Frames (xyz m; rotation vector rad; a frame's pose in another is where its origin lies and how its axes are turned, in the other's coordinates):
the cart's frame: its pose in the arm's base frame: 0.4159 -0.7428 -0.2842 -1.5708 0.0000 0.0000
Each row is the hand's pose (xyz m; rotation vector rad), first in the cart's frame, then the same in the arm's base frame.
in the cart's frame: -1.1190 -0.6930 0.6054 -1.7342 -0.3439 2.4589
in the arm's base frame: -0.7031 -0.1374 0.4088 1.1428 -1.2684 -1.6808
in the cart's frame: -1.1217 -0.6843 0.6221 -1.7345 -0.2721 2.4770
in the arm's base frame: -0.7058 -0.1207 0.4001 1.1327 -1.3181 -1.6434
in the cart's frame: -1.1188 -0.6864 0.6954 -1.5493 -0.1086 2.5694
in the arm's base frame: -0.7029 -0.0474 0.4022 1.0888 -1.5235 -1.6580
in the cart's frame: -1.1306 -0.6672 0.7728 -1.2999 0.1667 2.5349
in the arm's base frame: -0.7147 0.0300 0.3830 1.1639 -1.8349 -1.6085
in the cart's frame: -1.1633 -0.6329 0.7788 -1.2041 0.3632 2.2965
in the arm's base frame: -0.7474 0.0360 0.3487 1.4431 -2.0146 -1.4643
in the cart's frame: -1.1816 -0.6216 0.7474 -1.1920 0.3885 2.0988
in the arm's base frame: -0.7657 0.0046 0.3374 1.6887 -2.0193 -1.3885
